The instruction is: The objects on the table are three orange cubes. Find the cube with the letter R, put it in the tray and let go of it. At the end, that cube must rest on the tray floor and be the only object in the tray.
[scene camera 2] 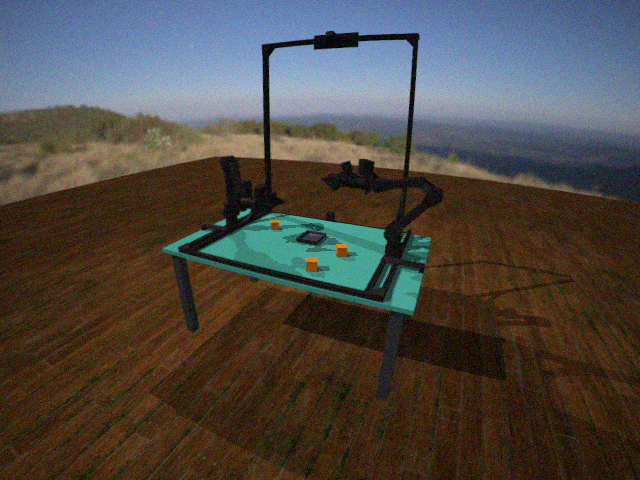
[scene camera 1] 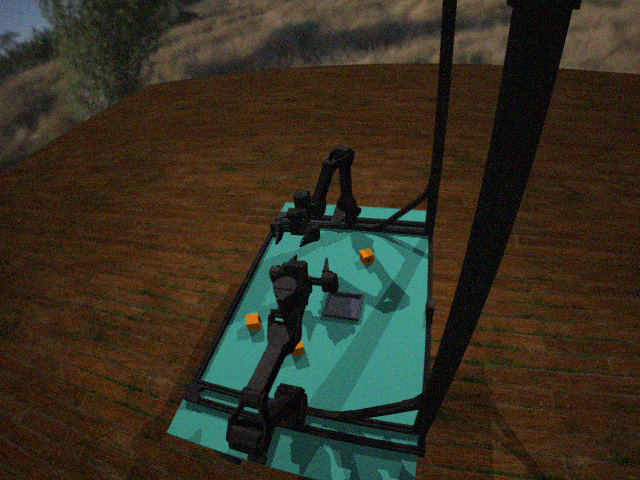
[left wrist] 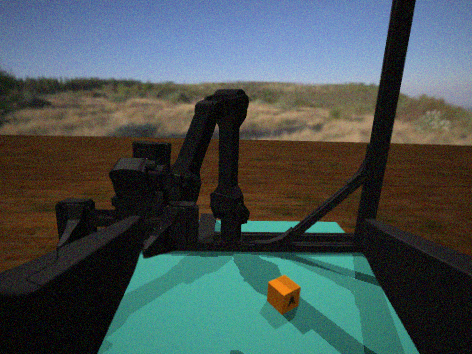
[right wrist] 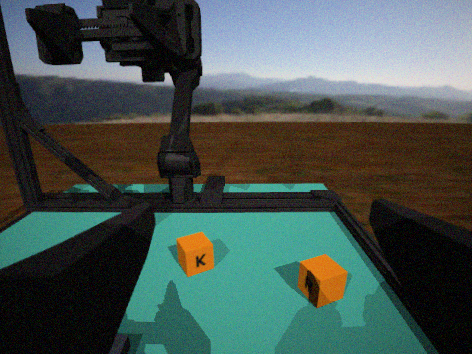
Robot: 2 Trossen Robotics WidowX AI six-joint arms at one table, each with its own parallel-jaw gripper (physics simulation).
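Seen in the pictures: left gripper, fingertip midpoint: (scene camera 2: 324, 176) (scene camera 1: 311, 256) (left wrist: 253, 227) (right wrist: 77, 11); right gripper, fingertip midpoint: (scene camera 2: 280, 203) (scene camera 1: 287, 245) (right wrist: 262, 211); left arm's base, origin of the base link: (scene camera 2: 393, 254) (scene camera 1: 295, 416) (right wrist: 182, 198); right arm's base, origin of the base link: (scene camera 2: 232, 225) (scene camera 1: 351, 221) (left wrist: 230, 238).
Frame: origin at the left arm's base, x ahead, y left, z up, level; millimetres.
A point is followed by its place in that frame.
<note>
The orange R cube (scene camera 1: 252, 322) {z 26, x 281, y 244 mm} (scene camera 2: 311, 264) {z 13, x 288, y 272 mm} (right wrist: 322, 281) {z 25, x 324, y 242 mm} stands on the table; a shadow partly covers its letter in the right wrist view. The orange K cube (scene camera 1: 298, 348) {z 24, x 214, y 49 mm} (scene camera 2: 341, 250) {z 13, x 223, y 87 mm} (right wrist: 195, 254) {z 18, x 254, y 70 mm} is partly behind the left arm in scene camera 1. The orange A cube (scene camera 1: 366, 256) {z 26, x 669, y -108 mm} (scene camera 2: 275, 224) {z 13, x 675, y -87 mm} (left wrist: 283, 294) {z 25, x 663, y -98 mm} stands across the tray. The dark tray (scene camera 1: 342, 306) {z -13, x 434, y -52 mm} (scene camera 2: 311, 237) {z -13, x 439, y -57 mm} looks empty. My left gripper (scene camera 1: 310, 258) {z 325, x 350, y 0 mm} is open and empty, high above the table. My right gripper (scene camera 1: 291, 243) {z 213, x 503, y 145 mm} (right wrist: 262, 211) {z 213, x 503, y 145 mm} is open and empty, above the table, apart from the R cube.
A dark frame rail (scene camera 1: 232, 322) {z -13, x 289, y 361 mm} (scene camera 2: 279, 272) {z -1, x 385, y 367 mm} borders the teal table. Overhead frame posts (scene camera 2: 266, 118) {z 585, x 878, y -344 mm} (scene camera 2: 409, 113) {z 630, x 33, y -340 mm} rise at the table's far side in scene camera 2. The two grippers are near each other in scene camera 1. Arm shadows cross the table top.
</note>
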